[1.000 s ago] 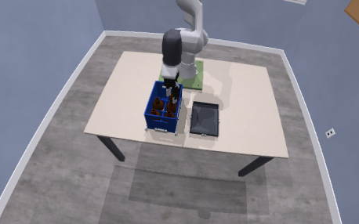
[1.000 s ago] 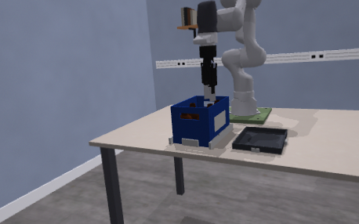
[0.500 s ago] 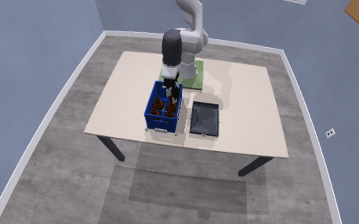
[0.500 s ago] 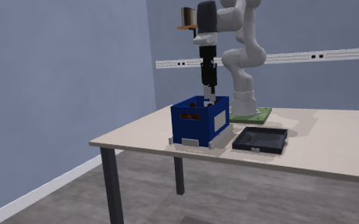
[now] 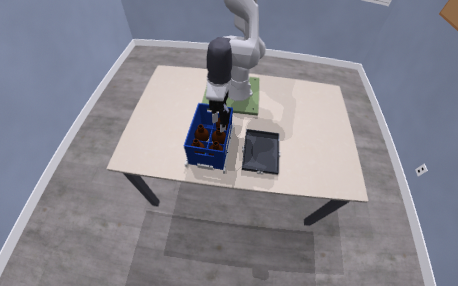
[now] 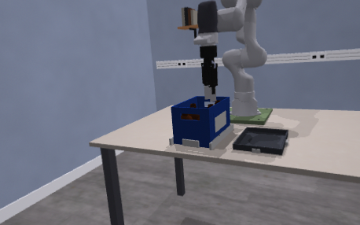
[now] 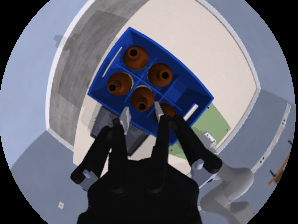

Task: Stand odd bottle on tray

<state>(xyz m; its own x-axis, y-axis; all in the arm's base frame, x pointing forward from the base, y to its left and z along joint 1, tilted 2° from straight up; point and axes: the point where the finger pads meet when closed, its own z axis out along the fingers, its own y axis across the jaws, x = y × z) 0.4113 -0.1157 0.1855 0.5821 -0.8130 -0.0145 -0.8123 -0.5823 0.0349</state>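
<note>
The blue crate lies 13 cm below my hand, 4 cm to the right of it and 1 cm behind it. From my hand the other things lie so: dark tray (23 cm to the left, 20 cm below, 3 cm ahead); then bottle (13 cm below, 9 cm behind, 2 cm to the left).
</note>
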